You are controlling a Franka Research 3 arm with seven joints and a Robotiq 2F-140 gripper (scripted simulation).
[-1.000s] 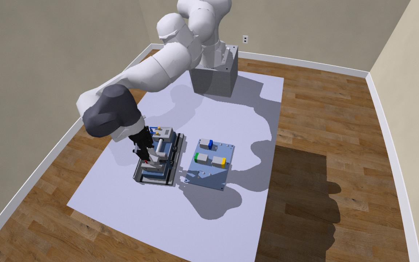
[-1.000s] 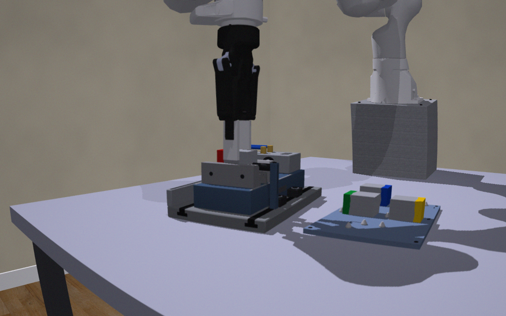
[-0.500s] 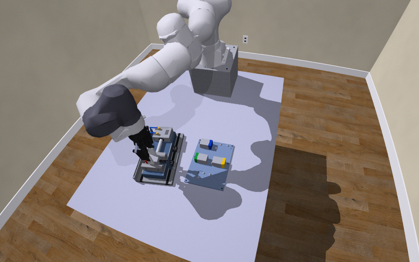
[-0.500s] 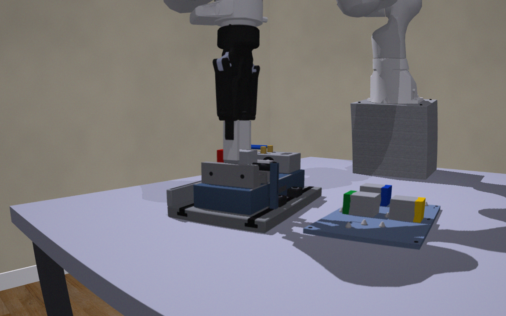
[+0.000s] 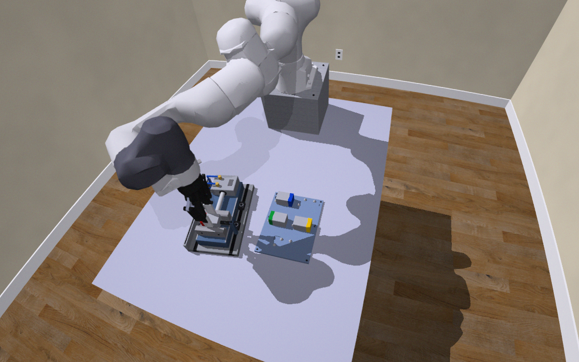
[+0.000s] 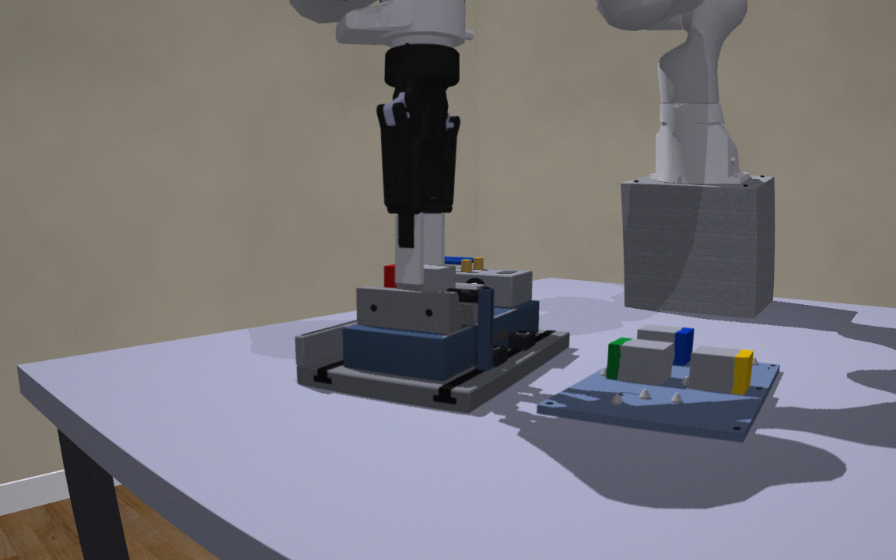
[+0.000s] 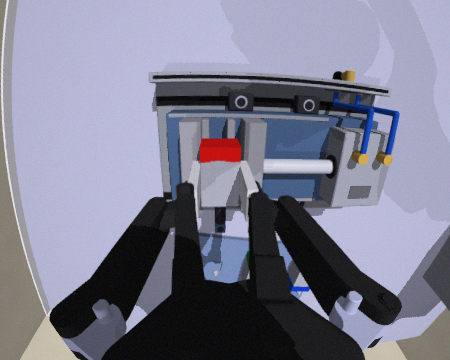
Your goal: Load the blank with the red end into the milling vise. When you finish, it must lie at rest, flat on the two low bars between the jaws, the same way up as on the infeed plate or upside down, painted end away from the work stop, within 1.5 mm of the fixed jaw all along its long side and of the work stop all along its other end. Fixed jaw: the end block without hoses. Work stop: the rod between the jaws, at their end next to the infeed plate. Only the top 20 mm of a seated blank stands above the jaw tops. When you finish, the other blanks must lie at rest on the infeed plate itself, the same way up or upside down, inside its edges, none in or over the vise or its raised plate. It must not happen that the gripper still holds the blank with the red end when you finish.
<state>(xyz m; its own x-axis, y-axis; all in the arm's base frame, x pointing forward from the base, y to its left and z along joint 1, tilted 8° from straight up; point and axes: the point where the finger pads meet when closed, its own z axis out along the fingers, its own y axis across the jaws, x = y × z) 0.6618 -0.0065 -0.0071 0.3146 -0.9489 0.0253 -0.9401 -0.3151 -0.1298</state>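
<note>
My hand is 4 cm above the red-ended blank. From my hand the other things lie so: hosed end block: 16 cm behind, 6 cm below, 5 cm to the right; then fixed jaw: 6 cm below, 3 cm ahead, 1 cm to the left; then blue work stop rod: 7 cm to the left, 7 cm below, 2 cm behind.
</note>
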